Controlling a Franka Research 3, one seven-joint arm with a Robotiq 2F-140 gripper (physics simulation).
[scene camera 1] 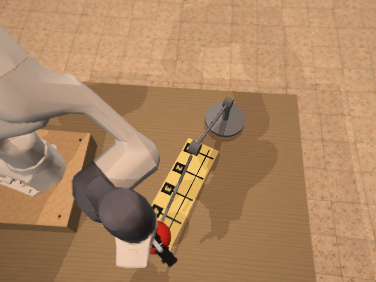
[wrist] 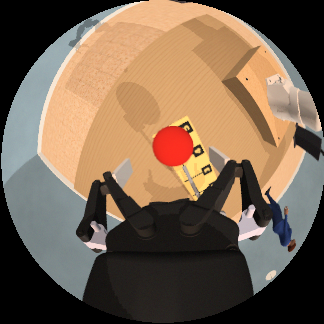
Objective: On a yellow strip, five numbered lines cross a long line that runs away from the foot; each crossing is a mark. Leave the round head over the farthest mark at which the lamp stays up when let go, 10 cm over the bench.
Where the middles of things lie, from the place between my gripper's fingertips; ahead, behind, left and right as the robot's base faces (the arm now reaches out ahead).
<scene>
The yellow strip (scene camera 1: 200, 165) is 19 cm to the left of my hand, 19 cm below it and 3 cm ahead of it. Round my hand: round grey foot (scene camera 1: 231, 122): 53 cm to the left, 15 cm ahead, 14 cm below.
</scene>
